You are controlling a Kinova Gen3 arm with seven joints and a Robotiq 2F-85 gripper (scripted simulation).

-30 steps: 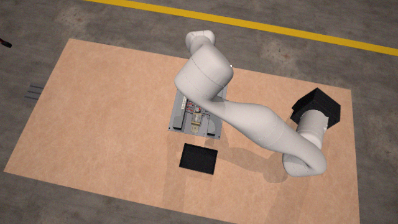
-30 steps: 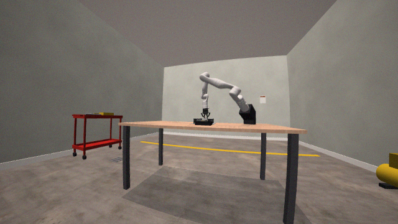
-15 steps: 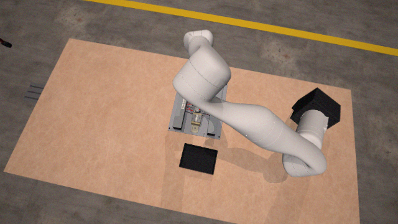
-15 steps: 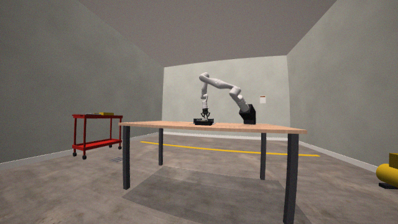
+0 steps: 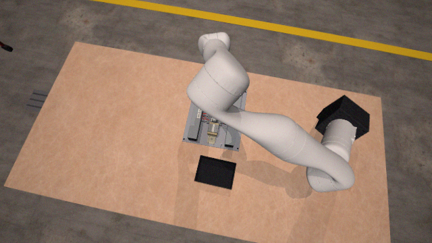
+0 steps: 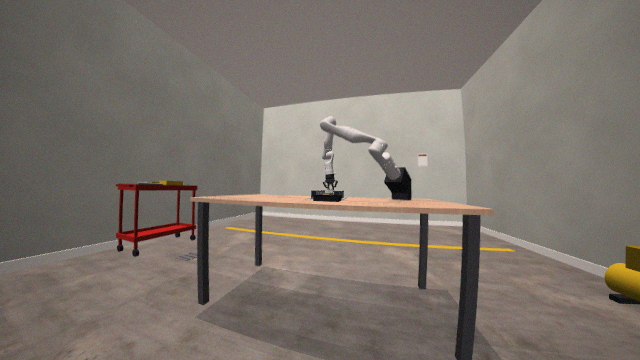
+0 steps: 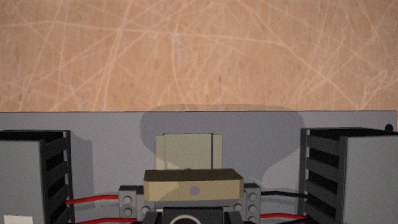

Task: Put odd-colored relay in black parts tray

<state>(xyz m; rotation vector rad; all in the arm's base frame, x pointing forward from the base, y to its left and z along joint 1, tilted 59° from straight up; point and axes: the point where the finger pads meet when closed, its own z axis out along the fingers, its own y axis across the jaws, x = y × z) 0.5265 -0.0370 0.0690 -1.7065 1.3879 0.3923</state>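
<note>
The dark relay is 10 mm below my hand. From my hand the other things lie so: grey relay panel: 100 mm to the left, 40 mm behind, 30 mm below; then black parts tray: 340 mm to the left, 180 mm behind, 40 mm below.
</note>
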